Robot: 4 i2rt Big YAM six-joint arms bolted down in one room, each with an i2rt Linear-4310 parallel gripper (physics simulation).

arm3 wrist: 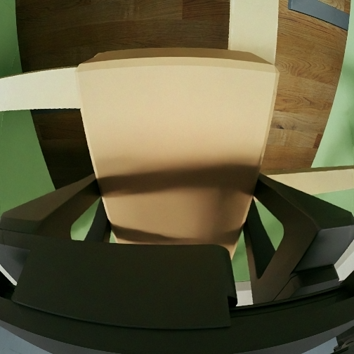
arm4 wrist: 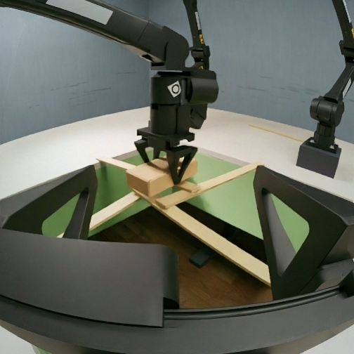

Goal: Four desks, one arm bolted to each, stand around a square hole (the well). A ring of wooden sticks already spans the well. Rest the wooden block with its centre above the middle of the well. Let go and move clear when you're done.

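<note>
The wooden block (arm3 wrist: 175, 125) (arm4 wrist: 148, 172) is between the fingers of the arm3 gripper (arm3 wrist: 177, 185) (arm4 wrist: 162, 170), which is shut on it. It is level, over or on the crossing sticks; whether it touches them I cannot tell. Light wooden sticks show around and below it: one (arm3 wrist: 255, 30) beyond the block, one (arm3 wrist: 40, 90) at left, one (arm3 wrist: 315, 180) at right. In the arm4 wrist view a long stick (arm4 wrist: 220, 240) runs to the lower right and another stick (arm4 wrist: 220, 183) to the upper right. The arm4 gripper (arm4 wrist: 176, 170) is open, apart from the block. The arm1 and arm2 grippers do not show.
Green walls (arm3 wrist: 15, 165) (arm4 wrist: 215, 210) line the well, with wooden floor (arm3 wrist: 305, 105) (arm4 wrist: 145, 270) below. A dark bar (arm3 wrist: 320, 14) (arm4 wrist: 202, 255) lies down there. The arm3 arm (arm4 wrist: 135, 37) reaches in from upper left. Another arm (arm4 wrist: 327, 111) stands at right on a dark base (arm4 wrist: 317, 159).
</note>
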